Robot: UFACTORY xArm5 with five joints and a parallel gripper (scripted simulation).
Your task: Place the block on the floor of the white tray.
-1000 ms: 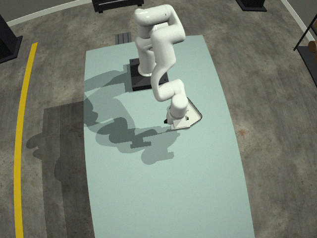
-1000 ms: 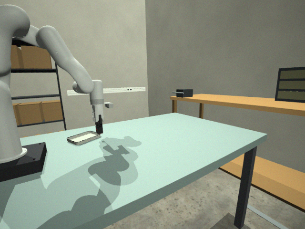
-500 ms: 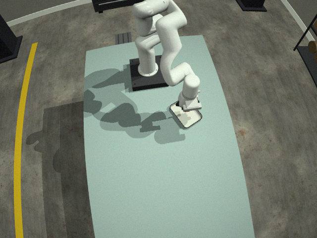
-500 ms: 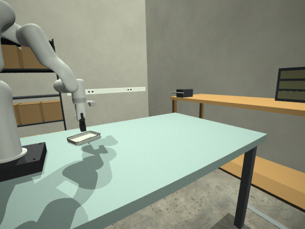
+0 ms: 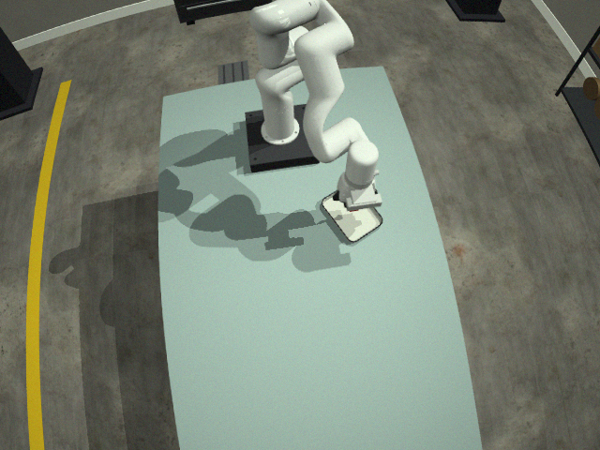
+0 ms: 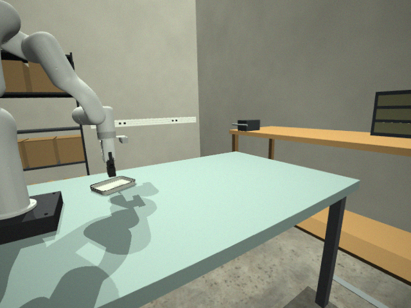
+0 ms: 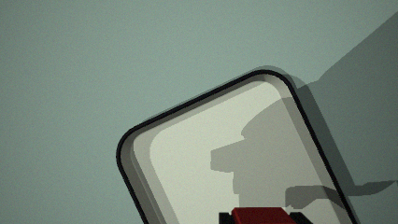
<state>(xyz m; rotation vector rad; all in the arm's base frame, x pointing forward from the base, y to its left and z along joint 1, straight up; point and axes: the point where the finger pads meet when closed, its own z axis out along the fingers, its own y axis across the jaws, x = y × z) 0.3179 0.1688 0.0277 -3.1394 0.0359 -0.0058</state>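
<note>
Now: hand 6 cm above the white tray. Also, from my hand: red block 1 cm below.
</note>
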